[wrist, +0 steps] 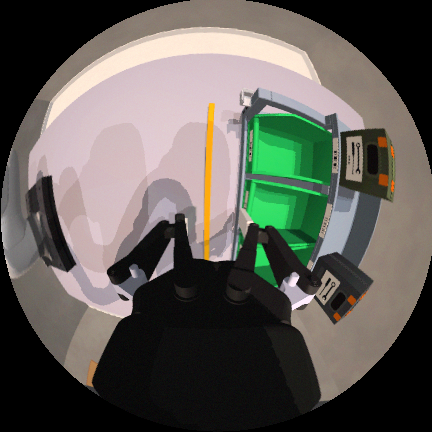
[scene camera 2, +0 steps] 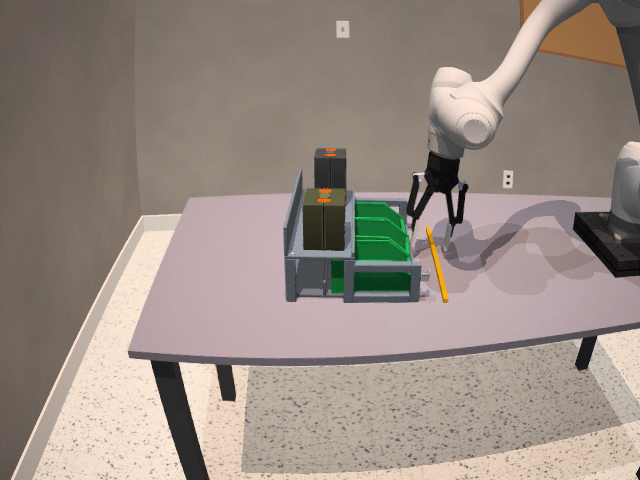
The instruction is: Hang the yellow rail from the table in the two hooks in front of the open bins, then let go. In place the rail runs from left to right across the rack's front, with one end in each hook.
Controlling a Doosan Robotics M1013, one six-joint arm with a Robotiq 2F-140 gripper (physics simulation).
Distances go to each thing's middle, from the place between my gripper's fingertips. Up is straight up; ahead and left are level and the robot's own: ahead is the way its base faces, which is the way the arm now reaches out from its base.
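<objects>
The dark grey case [scene camera 2: 329,163] is 240 mm ahead of my hand, 90 mm to the right of it and 130 mm above it. I see the olive case [scene camera 2: 323,208] as well, which is 230 mm ahead of my hand, 140 mm to the left of it and 120 mm above it. The grey back panel [wrist: 368,206] is 310 mm ahead of my hand, 30 mm to the left of it and 100 mm above it.
</objects>
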